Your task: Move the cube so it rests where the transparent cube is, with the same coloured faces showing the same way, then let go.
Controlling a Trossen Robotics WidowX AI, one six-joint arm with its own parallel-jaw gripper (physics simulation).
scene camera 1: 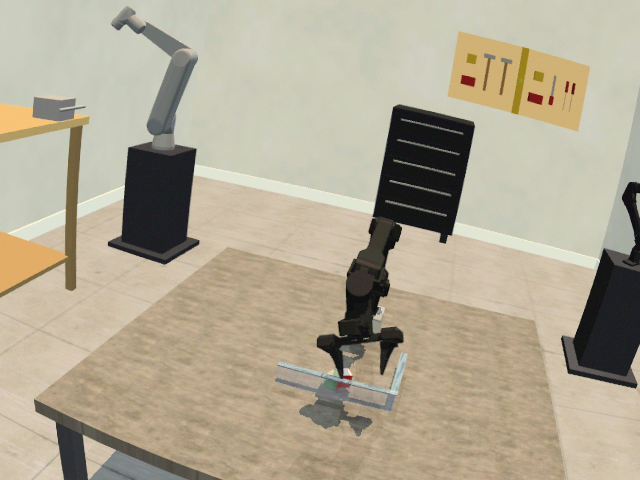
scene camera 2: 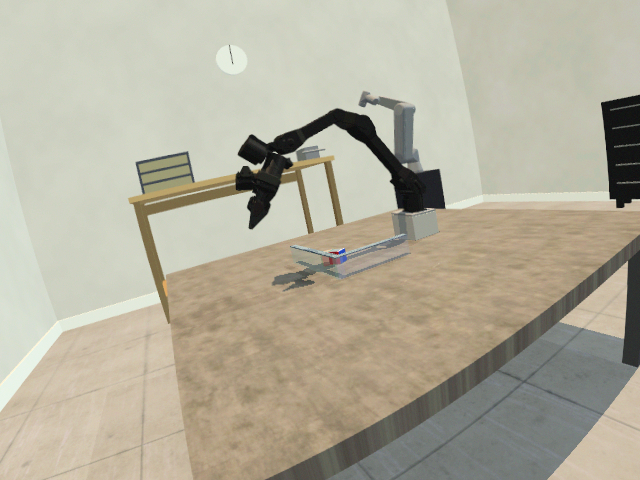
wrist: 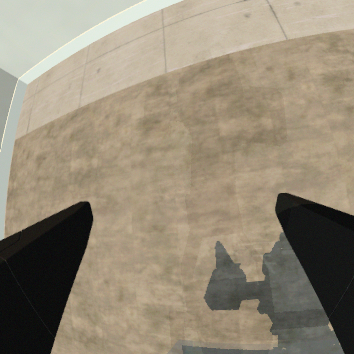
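Where they show: gripper, fingertip midpoint: (scene camera 1: 361, 376) (scene camera 2: 252, 222) (wrist: 185, 206); arm's base at its link origin: (scene camera 2: 414, 210).
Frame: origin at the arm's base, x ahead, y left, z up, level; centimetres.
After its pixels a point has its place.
Observation:
A small cube (scene camera 1: 344, 381) @[x 41.3, y 3.8, z -3.0 cm] (scene camera 2: 338, 256) @[x 40.1, y 17.7, z -3.0 cm] sits on the table inside the corner of a low clear L-shaped wall. Red, green and white faces show in scene camera 1, red, blue and white in scene camera 2. Paler colour beside it may be the transparent cube, but I cannot separate the two clearly. My gripper (scene camera 1: 361, 375) @[x 58.1, y 9.7, z 9.9 cm] (scene camera 2: 251, 227) @[x 58.1, y 9.7, z 9.9 cm] (wrist: 185, 206) @[x 58.1, y 9.7, z 9.9 cm] is open and empty, pointing down at a tilt. It hangs well above the table, apart from the cube and to its left in scene camera 2. One finger partly covers the cube in scene camera 1. The cube does not show in the wrist view.
The clear wall (scene camera 1: 305, 378) @[x 42.3, y -6.1, z -4.8 cm] (scene camera 2: 374, 256) @[x 29.5, y 17.4, z -6.0 cm] has a long side and a short side, both standing up from the wooden table (scene camera 1: 206, 330) @[x 27.5, y -41.9, z -8.9 cm] (scene camera 2: 310, 361) @[x 62.7, y 50.2, z -9.0 cm] (wrist: 125, 165) @[x 67.5, y 26.8, z -9.0 cm]. My arm's pale base block (scene camera 2: 421, 225) @[x 2.2, y 5.3, z -4.6 cm] stands beyond it. The gripper's shadow falls outside the wall.

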